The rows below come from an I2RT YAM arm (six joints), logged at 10 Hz.
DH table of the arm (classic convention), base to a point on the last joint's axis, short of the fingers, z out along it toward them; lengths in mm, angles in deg. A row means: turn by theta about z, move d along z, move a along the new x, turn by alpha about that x. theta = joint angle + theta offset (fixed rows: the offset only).
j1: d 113.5; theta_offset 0; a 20; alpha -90
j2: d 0; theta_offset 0; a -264; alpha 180
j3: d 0; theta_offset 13.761; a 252.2; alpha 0
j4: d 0; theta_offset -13.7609; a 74; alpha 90
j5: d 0; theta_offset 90; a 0; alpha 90
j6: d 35.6; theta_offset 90; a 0; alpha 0
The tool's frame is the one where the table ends.
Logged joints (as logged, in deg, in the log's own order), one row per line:
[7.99 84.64 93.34 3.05 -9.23 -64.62]
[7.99 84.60 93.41 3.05 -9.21 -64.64]
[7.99 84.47 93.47 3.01 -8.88 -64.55]
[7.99 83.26 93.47 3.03 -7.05 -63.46]
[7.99 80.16 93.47 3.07 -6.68 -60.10]
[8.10 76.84 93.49 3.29 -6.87 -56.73]
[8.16 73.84 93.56 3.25 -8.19 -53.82]
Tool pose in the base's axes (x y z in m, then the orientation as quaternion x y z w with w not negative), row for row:
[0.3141 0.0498 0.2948 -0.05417 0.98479 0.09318 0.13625]
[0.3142 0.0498 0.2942 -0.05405 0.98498 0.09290 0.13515]
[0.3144 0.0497 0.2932 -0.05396 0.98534 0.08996 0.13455]
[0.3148 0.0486 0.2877 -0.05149 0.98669 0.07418 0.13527]
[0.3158 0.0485 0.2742 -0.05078 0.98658 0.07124 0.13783]
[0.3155 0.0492 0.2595 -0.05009 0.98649 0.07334 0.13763]
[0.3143 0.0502 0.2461 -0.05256 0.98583 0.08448 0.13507]
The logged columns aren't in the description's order. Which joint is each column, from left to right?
Columns, left to right: j1, j3, j2, j6, j5, j4.
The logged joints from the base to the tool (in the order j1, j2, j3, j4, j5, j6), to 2 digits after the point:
[7.99 93.34 84.64 -64.62 -9.23 3.05]
[7.99 93.41 84.60 -64.64 -9.21 3.05]
[7.99 93.47 84.47 -64.55 -8.88 3.01]
[7.99 93.47 83.26 -63.46 -7.05 3.03]
[7.99 93.47 80.16 -60.10 -6.68 3.07]
[8.10 93.49 76.84 -56.73 -6.87 3.29]
[8.16 93.56 73.84 -53.82 -8.19 3.25]

